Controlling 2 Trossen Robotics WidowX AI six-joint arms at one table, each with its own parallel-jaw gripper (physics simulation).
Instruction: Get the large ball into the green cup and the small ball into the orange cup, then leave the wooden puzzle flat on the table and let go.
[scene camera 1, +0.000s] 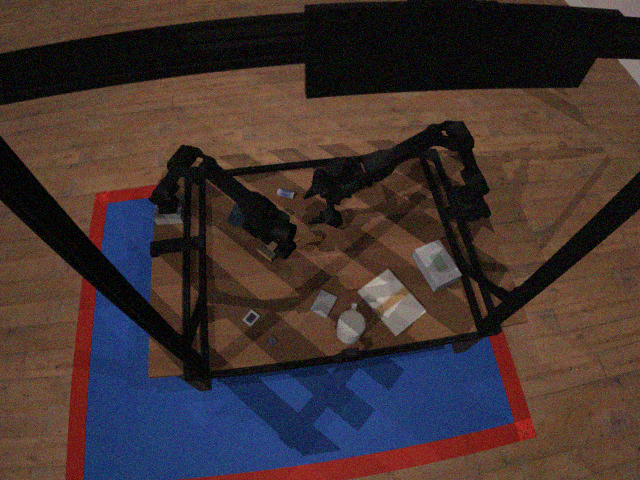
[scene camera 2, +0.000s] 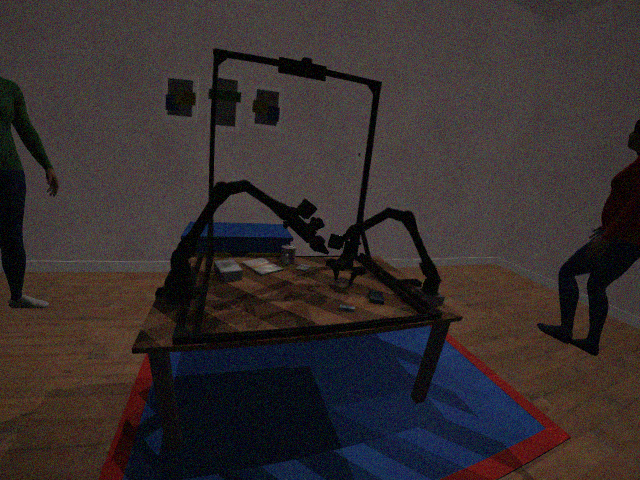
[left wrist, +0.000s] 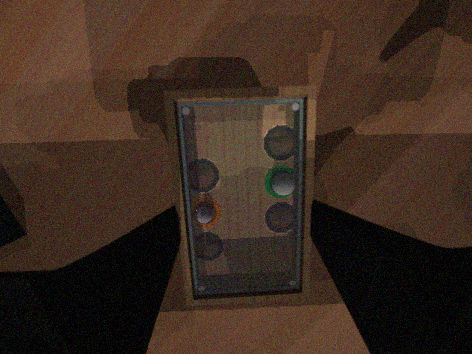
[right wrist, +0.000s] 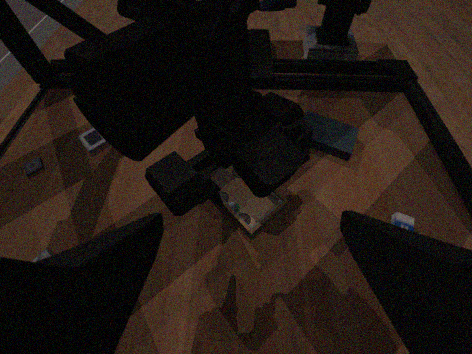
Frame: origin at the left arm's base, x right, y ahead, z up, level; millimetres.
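Where they show: left gripper, fingertip midpoint: (scene camera 1: 273, 245) (scene camera 2: 342, 283) (left wrist: 243, 209) (right wrist: 238, 189); right gripper, fingertip midpoint: (scene camera 1: 306, 210) (scene camera 2: 324, 250) (right wrist: 252, 220); left arm's base, link origin: (scene camera 1: 168, 206) (scene camera 2: 429, 292) (right wrist: 331, 37); right arm's base, link origin: (scene camera 1: 469, 196) (scene camera 2: 180, 275).
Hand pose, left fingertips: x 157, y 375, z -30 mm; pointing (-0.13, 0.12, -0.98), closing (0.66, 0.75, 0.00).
Observation:
Things, the pixels of their centre, and the offset from my left fingertips. "pt": a spot on its surface instead.
- wooden puzzle, body centre: (left wrist: 243, 200) (right wrist: 241, 192) (scene camera 1: 274, 243) (scene camera 2: 341, 284) dz +0, dx -4, dy +4 mm
- larger ball, body centre: (left wrist: 283, 183) dz -3, dx +5, dy +25 mm
- green cup, surface spot: (left wrist: 268, 184) pt dz +9, dx -4, dy +19 mm
- smaller ball, body centre: (left wrist: 203, 214) dz -4, dx -12, dy -19 mm
- orange cup, surface spot: (left wrist: 217, 212) pt dz +8, dx -11, dy -9 mm
- blue box, body centre: (right wrist: 326, 134) (scene camera 1: 240, 214) (scene camera 2: 376, 297) dz -2, dx -131, dy -120 mm
- small blue-white block, body centre: (right wrist: 401, 237) (scene camera 1: 285, 193) (scene camera 2: 347, 308) dz -4, dx -214, dy +42 mm
- white-framed item, body centre: (right wrist: 94, 139) (scene camera 1: 251, 318) dz -7, dx +254, dy -71 mm
- grey card, body centre: (scene camera 1: 323, 303) (scene camera 2: 303, 267) dz -8, dx +214, dy +157 mm
- white jug, body centre: (scene camera 1: 351, 323) (scene camera 2: 287, 255) dz +28, dx +295, dy +233 mm
- open book, body centre: (scene camera 1: 391, 301) (scene camera 2: 261, 266) dz -6, dx +219, dy +375 mm
- white box, body centre: (scene camera 1: 436, 265) (scene camera 2: 227, 270) dz +14, dx +107, dy +538 mm
The wooden puzzle (scene camera 1: 266, 251) (scene camera 2: 340, 283) (left wrist: 242, 165) (right wrist: 260, 211) is a small box with a clear lid, face up between my left fingers. In the left wrist view, the larger ball (left wrist: 283, 183) lies in the green cup (left wrist: 268, 184) and the smaller ball (left wrist: 204, 213) in the orange cup (left wrist: 217, 212). My left gripper (scene camera 2: 343, 282) (left wrist: 243, 209) is shut on the puzzle's two long sides, close over the table; whether the puzzle touches the table I cannot tell. My right gripper (scene camera 2: 323, 251) (right wrist: 252, 220) is open and empty, higher up and beside the left one.
A blue box (scene camera 1: 236, 215) (right wrist: 331, 135) and a small blue-white block (scene camera 1: 285, 193) (right wrist: 403, 221) lie near the left arm. A white-framed item (scene camera 1: 251, 317), a grey card (scene camera 1: 323, 303), a white jug (scene camera 1: 350, 326), an open book (scene camera 1: 382, 294) and a white box (scene camera 1: 429, 258) lie farther off. Black bars edge the table.

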